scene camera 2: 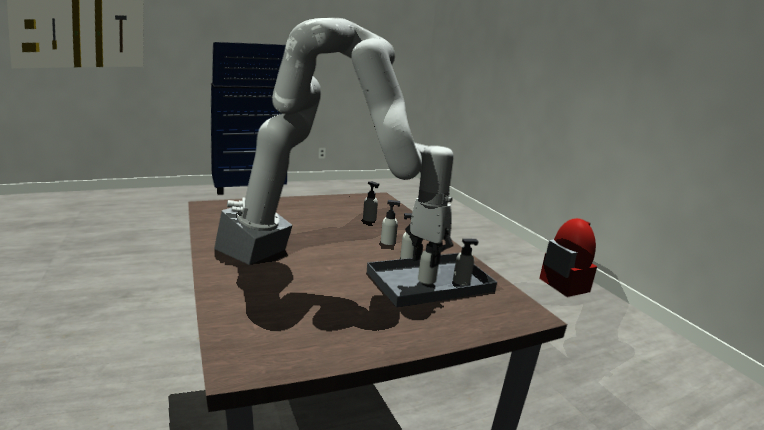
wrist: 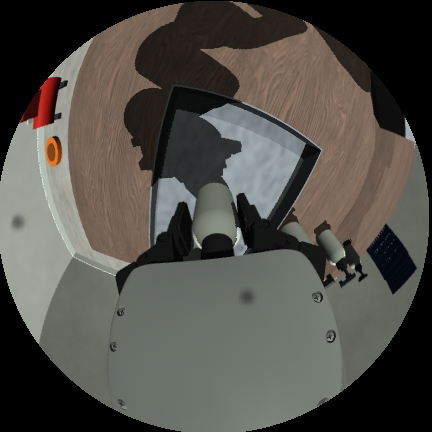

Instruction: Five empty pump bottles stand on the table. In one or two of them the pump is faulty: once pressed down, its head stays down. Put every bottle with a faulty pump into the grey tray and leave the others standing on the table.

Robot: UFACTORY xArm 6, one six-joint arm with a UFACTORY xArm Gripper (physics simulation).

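Places are measured from the arm's base along level axes (x ahead, y left, z up), in metres.
Pixels of known places: gripper, fingertip midpoint: (scene camera 2: 425, 262) (wrist: 212, 209); arm's base, origin of the base link: (scene camera 2: 257, 217).
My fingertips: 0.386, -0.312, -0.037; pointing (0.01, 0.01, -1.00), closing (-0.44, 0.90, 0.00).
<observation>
Ahead of a thing's pixels: the offset from my fingertips to its top centre, as dx, dy, dz. Level surfaces: height alone.
My gripper (scene camera 2: 426, 255) (wrist: 212, 209) is shut on a pale bottle @(+0.017, +0.009, +0.070) (scene camera 2: 427, 271) (wrist: 215, 220), which is upright and low inside the grey tray @(+0.038, +0.022, -0.043) (scene camera 2: 449, 293) (wrist: 296, 186); its pump head is hidden, and whether its base touches the tray floor is hard to tell. Another bottle @(+0.126, +0.001, +0.054) (scene camera 2: 464, 269) stands in the tray's right part, its pump head low over the collar. Three bottles stand on the table behind the tray: the nearest @(+0.048, +0.184, +0.068) (scene camera 2: 407, 246) (wrist: 295, 231) partly hidden by the gripper, the middle one @(+0.038, +0.314, +0.068) (scene camera 2: 389, 231) (wrist: 330, 245) and the farthest @(+0.058, +0.530, +0.068) (scene camera 2: 369, 209), their heads raised.
The wooden table @(dz -0.073) (scene camera 2: 299, 341) (wrist: 110, 150) carries the arm's grey base block (scene camera 2: 253, 240) at its left. The tray's low walls stand around the held bottle. A blue cabinet (scene camera 2: 240, 133) (wrist: 392, 260) is behind the table, and a red object (scene camera 2: 576, 243) is beyond its right edge.
</observation>
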